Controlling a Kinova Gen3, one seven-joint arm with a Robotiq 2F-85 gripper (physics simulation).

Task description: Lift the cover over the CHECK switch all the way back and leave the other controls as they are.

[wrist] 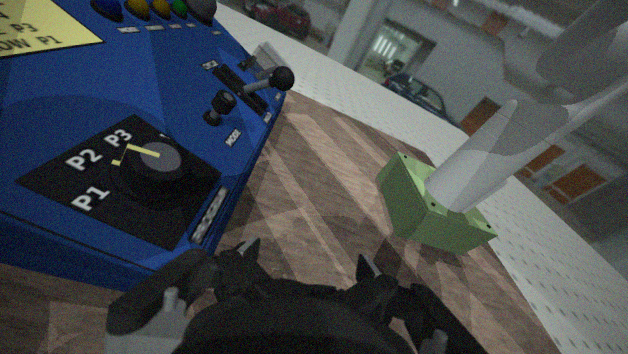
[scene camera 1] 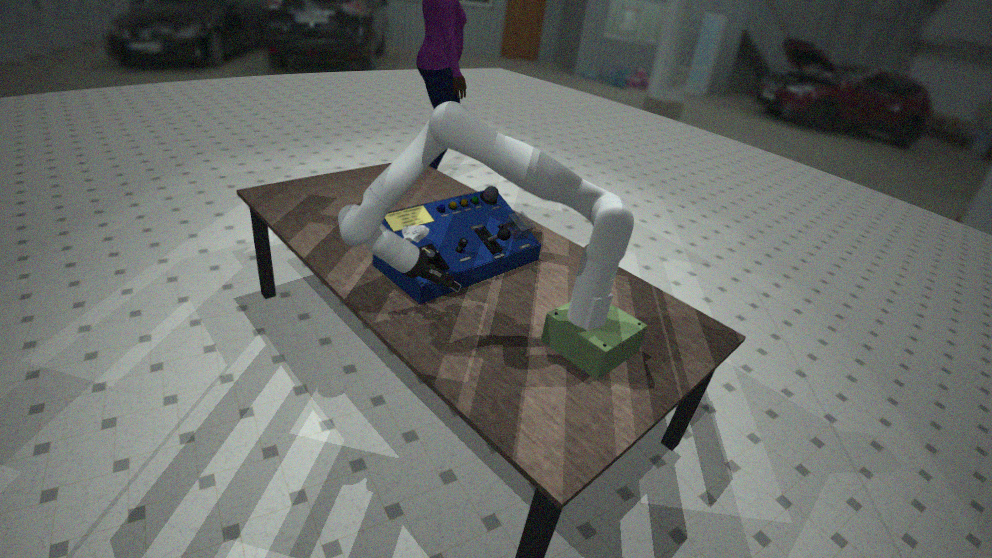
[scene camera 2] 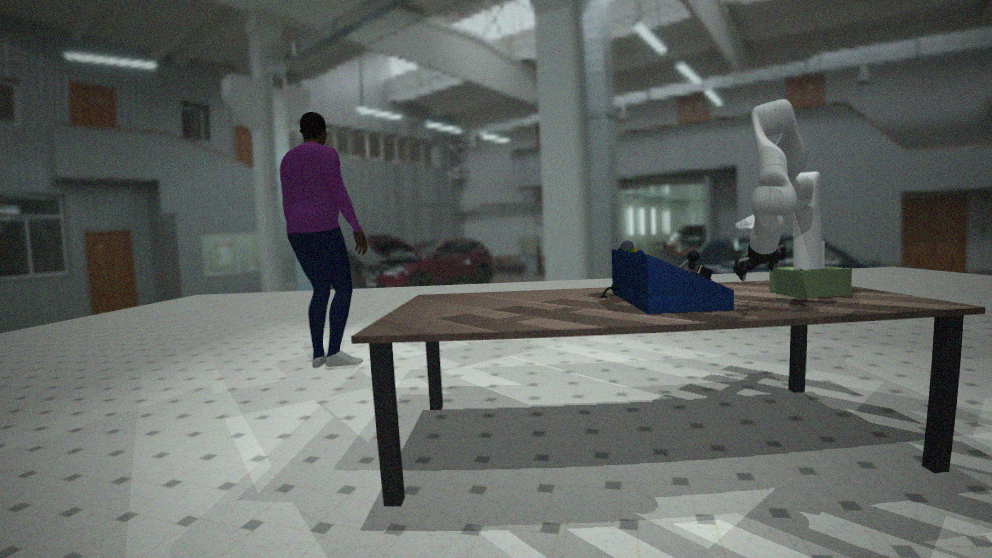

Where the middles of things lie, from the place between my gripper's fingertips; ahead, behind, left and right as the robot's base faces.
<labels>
Now: hand 15 cm short of the PROGRAM dial (wrist: 152, 169) and 1 cm to the left of it. Also, from my hand: black ball-topped lever (wrist: 283, 78) 16 cm ahead, 25 cm to the right, 3 cm above; then blue control panel (scene camera 1: 476, 216) 27 cm ahead, 17 cm to the right.
</labels>
